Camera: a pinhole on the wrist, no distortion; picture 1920 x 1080 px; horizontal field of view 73.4 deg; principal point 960.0 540.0 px. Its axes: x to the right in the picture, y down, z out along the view. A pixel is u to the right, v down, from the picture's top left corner.
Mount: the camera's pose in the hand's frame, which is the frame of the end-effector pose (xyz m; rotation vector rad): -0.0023 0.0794 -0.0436 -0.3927 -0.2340 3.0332
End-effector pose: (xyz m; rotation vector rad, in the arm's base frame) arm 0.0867 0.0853 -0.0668 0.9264 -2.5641 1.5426
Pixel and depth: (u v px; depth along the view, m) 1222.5 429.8 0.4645
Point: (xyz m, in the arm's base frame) 0.3398 -0.1022 -0.3770
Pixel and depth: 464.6 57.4 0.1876
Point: 0.0584 -0.0195 -0.2377
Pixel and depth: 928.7 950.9 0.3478
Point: 0.2775 -0.1196 -0.1702
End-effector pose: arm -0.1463 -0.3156 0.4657 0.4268 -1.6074 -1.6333
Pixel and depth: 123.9 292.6 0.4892
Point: -0.6109 -0.0852 0.6597
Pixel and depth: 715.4 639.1 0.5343
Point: -0.4794 0.0432 0.4775
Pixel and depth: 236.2 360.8 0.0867
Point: -0.1770 -0.2873 0.5504
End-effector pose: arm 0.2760 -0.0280 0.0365 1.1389 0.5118 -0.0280
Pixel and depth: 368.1 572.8 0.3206
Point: 0.4411 -0.2690 0.1188
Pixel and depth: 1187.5 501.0 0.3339
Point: 0.2593 -0.2701 0.2190
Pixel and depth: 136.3 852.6 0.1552
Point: 0.3707 -0.1185 0.0644
